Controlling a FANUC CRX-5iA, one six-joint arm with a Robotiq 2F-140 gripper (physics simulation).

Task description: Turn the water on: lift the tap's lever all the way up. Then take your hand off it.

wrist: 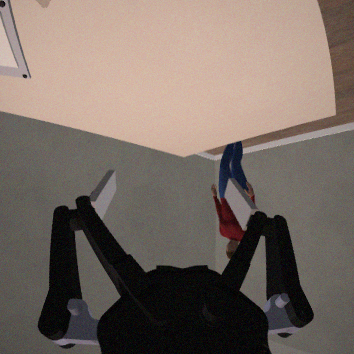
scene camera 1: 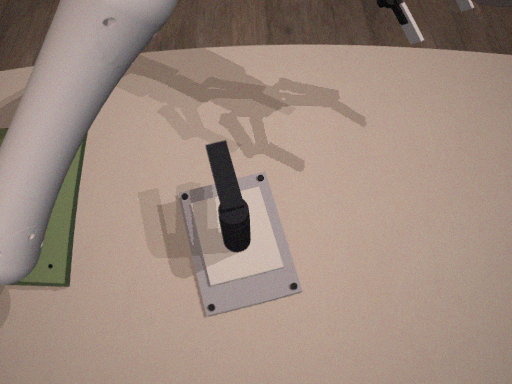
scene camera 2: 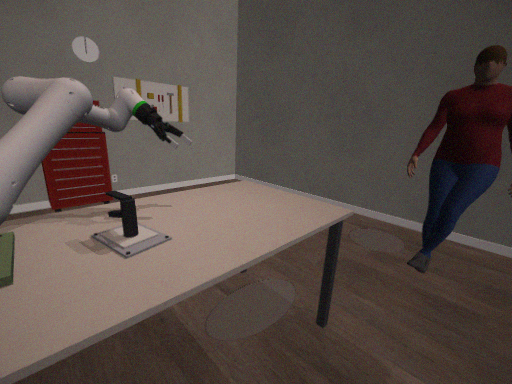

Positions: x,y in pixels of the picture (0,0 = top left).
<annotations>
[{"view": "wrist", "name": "my gripper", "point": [172,183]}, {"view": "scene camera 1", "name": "flat lever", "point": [233,211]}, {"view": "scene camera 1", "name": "grey base plate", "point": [245,292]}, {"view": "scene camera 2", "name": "grey base plate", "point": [161,238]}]
</annotations>
